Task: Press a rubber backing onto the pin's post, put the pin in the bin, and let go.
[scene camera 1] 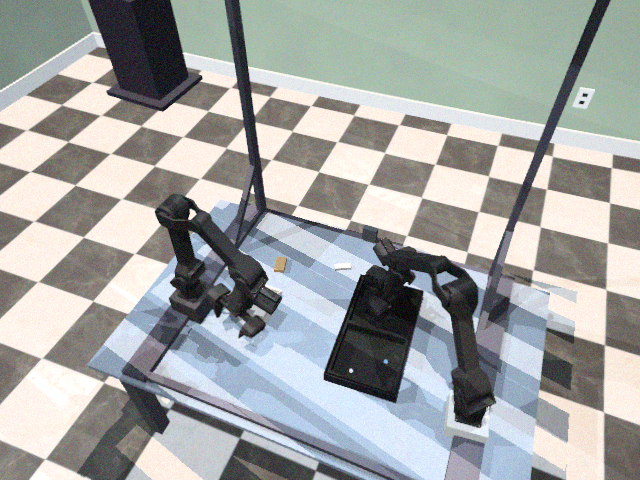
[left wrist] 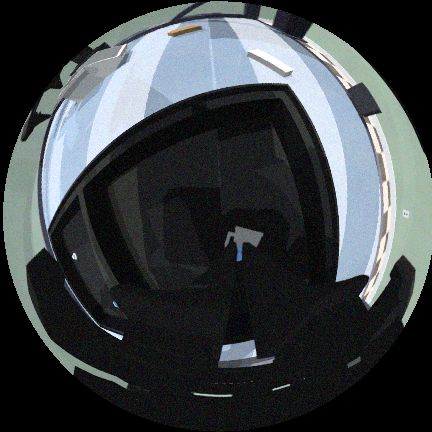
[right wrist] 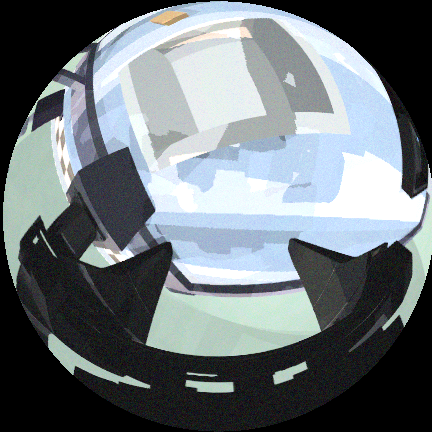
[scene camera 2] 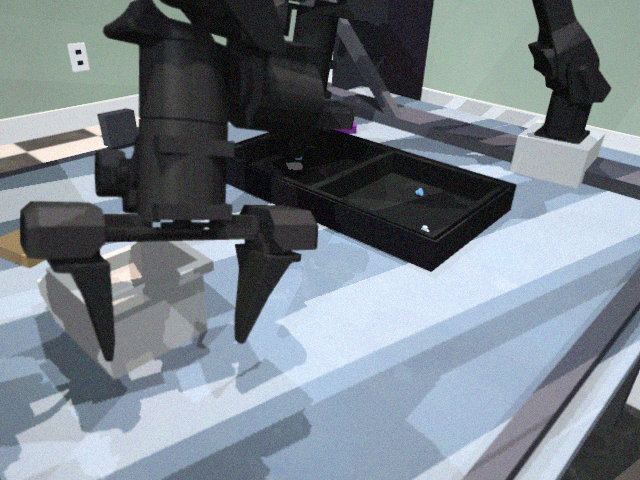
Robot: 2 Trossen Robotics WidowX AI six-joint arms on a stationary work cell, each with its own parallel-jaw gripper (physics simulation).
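Where they show: left gripper, between the fingertips: (scene camera 1: 385,303) (left wrist: 238,247) (scene camera 2: 295,157); right gripper, between the fingertips: (scene camera 1: 228,327) (right wrist: 232,247) (scene camera 2: 178,350); left arm's base, origin of its link: (scene camera 1: 468,412) (scene camera 2: 562,134); right arm's base, origin of its link: (scene camera 1: 191,291) (right wrist: 84,218).
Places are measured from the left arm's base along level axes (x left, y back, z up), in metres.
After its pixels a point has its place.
A small grey mug-shaped pin (scene camera 2: 294,165) @(z -0.052, x -0.311, y -0.263 m) (left wrist: 248,236) @(z -0.052, x -0.316, y -0.265 m) lies in the far compartment of the black tray (scene camera 1: 359,388) @(z -0.040, x -0.008, y -0.286 m) (scene camera 2: 361,219) @(z -0.029, x -0.114, y -0.384 m) (left wrist: 320,150) @(z -0.022, x -0.383, y -0.308 m). My left gripper (scene camera 1: 379,310) @(z -0.036, x -0.306, y -0.267 m) (left wrist: 238,247) @(z -0.036, x -0.306, y -0.267 m) is low over that compartment, shut on a blue rubber backing (left wrist: 239,251) @(z -0.035, x -0.306, y -0.264 m) close beside the pin in the left wrist view. The pin's post and any contact are hidden. My right gripper (scene camera 1: 230,325) @(z 0.009, x -0.071, y -0.696 m) (scene camera 2: 175,348) @(z 0.009, x -0.071, y -0.696 m) (right wrist: 232,247) @(z 0.009, x -0.071, y -0.696 m) is open and empty, above the table near the pale grey bin (scene camera 2: 155,330) @(z -0.030, x -0.142, y -0.663 m) (left wrist: 95,75) (right wrist: 340,122), whose inside shows no pin.
The tray's near compartment holds a loose blue backing (scene camera 1: 385,361) @(z -0.046, x -0.112, y -0.231 m) (scene camera 2: 419,191) @(z -0.046, x -0.113, y -0.235 m) and a white one (scene camera 1: 351,370) @(z -0.047, x -0.059, y -0.320 m) (scene camera 2: 424,228) @(z -0.048, x -0.060, y -0.324 m). An orange block (scene camera 1: 280,264) @(z -0.044, x -0.379, y -0.642 m) (right wrist: 169,18) and a white block (scene camera 1: 342,266) @(z -0.048, x -0.428, y -0.435 m) (left wrist: 270,62) @(z -0.048, x -0.424, y -0.427 m) lie beyond. A magenta thing (scene camera 2: 347,128) shows behind the tray.
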